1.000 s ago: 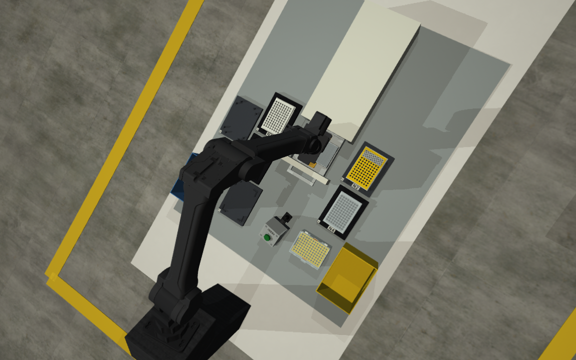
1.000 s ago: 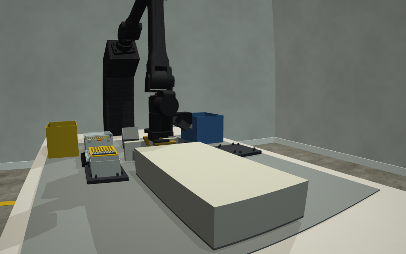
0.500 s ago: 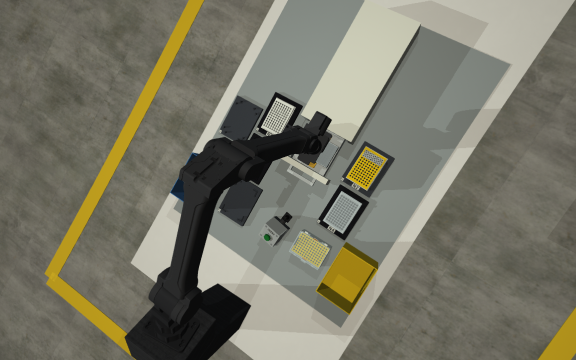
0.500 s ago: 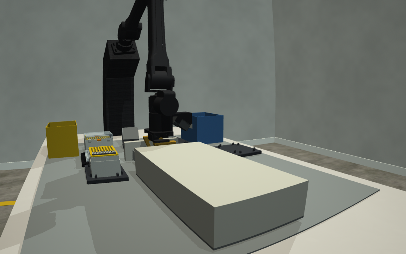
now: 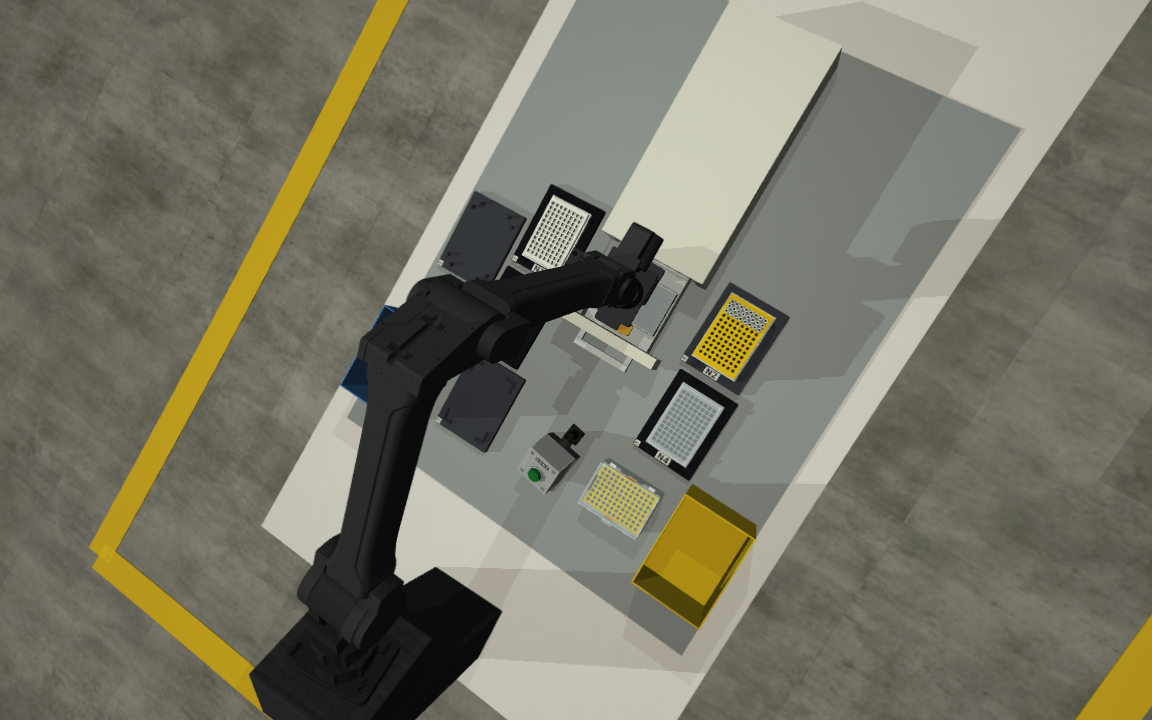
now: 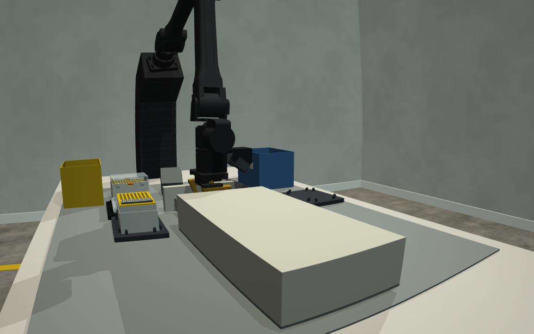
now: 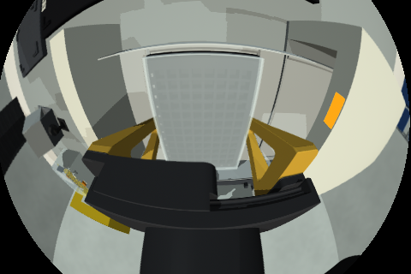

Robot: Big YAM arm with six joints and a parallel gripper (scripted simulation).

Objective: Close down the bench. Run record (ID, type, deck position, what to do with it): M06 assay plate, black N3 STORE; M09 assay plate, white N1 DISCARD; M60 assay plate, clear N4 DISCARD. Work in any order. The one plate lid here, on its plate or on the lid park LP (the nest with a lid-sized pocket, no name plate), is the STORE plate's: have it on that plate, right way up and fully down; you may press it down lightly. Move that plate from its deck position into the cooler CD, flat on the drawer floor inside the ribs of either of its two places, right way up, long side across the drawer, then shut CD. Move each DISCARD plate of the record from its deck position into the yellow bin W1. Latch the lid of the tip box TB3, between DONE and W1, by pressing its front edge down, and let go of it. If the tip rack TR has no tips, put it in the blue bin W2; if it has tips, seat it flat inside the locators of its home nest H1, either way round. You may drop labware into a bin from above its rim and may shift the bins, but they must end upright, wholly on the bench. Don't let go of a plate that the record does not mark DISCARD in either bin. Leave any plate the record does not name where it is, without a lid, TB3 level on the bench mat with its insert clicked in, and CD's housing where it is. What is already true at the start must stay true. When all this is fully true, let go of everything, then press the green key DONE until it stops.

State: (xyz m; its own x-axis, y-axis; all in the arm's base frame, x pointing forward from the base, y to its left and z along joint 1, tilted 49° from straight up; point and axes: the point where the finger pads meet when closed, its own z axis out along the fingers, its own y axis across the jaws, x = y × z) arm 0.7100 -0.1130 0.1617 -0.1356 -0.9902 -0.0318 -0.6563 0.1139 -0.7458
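The black plate is right at my hand. The rest, counted from my hand: cooler CD (16 cm ahead, 3 cm to the right, 1 cm above); clear plate lid (1 cm above); cooler drawer (4 cm ahead, 1 cm to the right).
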